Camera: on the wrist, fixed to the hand. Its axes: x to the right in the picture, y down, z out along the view.
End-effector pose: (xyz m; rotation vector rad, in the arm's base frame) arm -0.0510 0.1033 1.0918 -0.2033 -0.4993 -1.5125
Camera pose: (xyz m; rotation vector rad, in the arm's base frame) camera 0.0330 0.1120 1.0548 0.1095 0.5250 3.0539
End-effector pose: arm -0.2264 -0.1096 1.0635 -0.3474 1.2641 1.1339
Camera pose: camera -0.3112 -0.1205 1.0980 -1.1861 0.3753 -0.0612
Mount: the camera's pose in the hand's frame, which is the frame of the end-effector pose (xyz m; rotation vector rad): -0.0255 0.0765 -0.0447 -0.2946 -0.1259 -1.5750
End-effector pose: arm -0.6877 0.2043 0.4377 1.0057 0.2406 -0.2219
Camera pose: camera -0.6939 0.2838 0.4839 0.3070 0.8908 -1.6136
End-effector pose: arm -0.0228 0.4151 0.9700 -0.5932 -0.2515 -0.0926
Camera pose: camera -0.0260 0.4535 0.8862 -0.5672 -0.7917 -1.6357
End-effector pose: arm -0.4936 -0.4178 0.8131 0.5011 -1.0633 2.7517
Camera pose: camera -0.5007 -0.4445 0.7251 0.9080 -0.5642 1.1752
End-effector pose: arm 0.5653 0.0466 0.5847 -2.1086 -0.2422 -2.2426
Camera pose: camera 0.5341 -0.0373 0.5627 1.0787 1.0291 1.1527
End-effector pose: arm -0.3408 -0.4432 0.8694 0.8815 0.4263 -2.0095
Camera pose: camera -0.2491 -0.4447 0.8596 -0.0606 -1.2543 2.4113
